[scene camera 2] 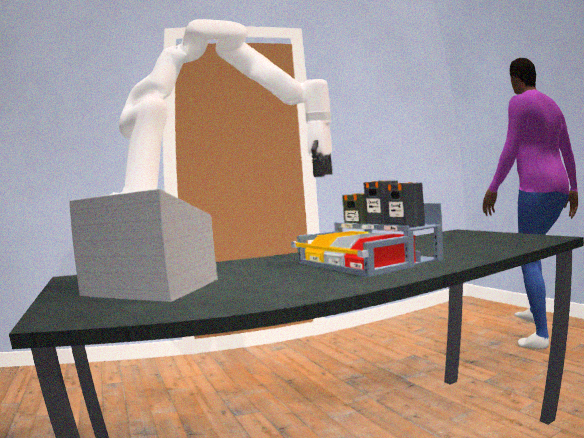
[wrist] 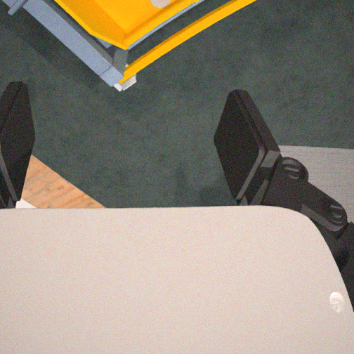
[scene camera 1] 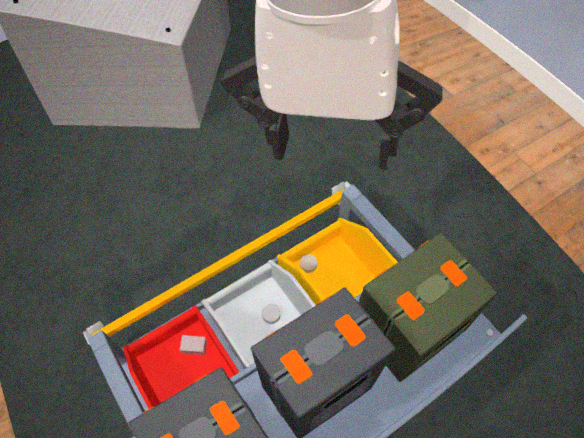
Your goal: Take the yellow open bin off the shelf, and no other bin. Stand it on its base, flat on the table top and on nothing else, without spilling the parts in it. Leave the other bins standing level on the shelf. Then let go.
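Seen in the pictures: gripper, fingertip midpoint: (scene camera 2: 323, 175) (scene camera 1: 332, 152); arm's base, origin of the base link: (scene camera 2: 139, 207).
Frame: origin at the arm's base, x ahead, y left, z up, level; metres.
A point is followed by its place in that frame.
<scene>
The yellow open bin (scene camera 1: 345, 255) {y 0.147, x 0.532, z -0.205 m} (scene camera 2: 314, 256) {y 0.104, x 0.503, z -0.188 m} (wrist: 112, 20) stands in the front row of the blue-grey shelf (scene camera 1: 380, 220) {y 0.184, x 0.542, z -0.129 m} (wrist: 70, 42), at one end, with a round pale part (scene camera 1: 308, 263) {y 0.093, x 0.525, z -0.195 m} (wrist: 161, 2) in it. Its rear is partly hidden by cases in scene camera 1. Beside it stand a light grey bin (scene camera 1: 250, 305) {y 0.001, x 0.543, z -0.205 m} (scene camera 2: 334, 259) {y -0.009, x 0.520, z -0.187 m} with a round part and a red bin (scene camera 1: 165, 370) {y -0.131, x 0.579, z -0.205 m} (scene camera 2: 389, 254) {y -0.152, x 0.619, z -0.172 m} with a block-shaped part. My gripper (scene camera 1: 332, 159) {y 0.101, x 0.548, z 0.045 m} (scene camera 2: 322, 173) {y 0.101, x 0.548, z 0.045 m} (wrist: 127, 109) is open and empty, pointing down, high above the table and off the shelf's yellow-bin corner.
A yellow bar (scene camera 1: 220, 263) {y -0.016, x 0.500, z -0.149 m} (scene camera 2: 327, 248) {y -0.023, x 0.496, z -0.152 m} (wrist: 190, 38) runs across the shelf's front. A green case (scene camera 1: 432, 292) {y 0.133, x 0.684, z -0.015 m} and two dark grey cases stand on the upper level behind the bins. The arm's grey base block (scene camera 1: 120, 80) {y -0.052, x 0.144, z -0.107 m} (scene camera 2: 120, 250) {y -0.135, x -0.058, z -0.095 m} stands on the dark table (scene camera 1: 150, 200) {y -0.072, x 0.314, z -0.214 m} (scene camera 2: 260, 290) {y -0.168, x 0.271, z -0.214 m}. A person (scene camera 2: 542, 145) stands beyond it.
</scene>
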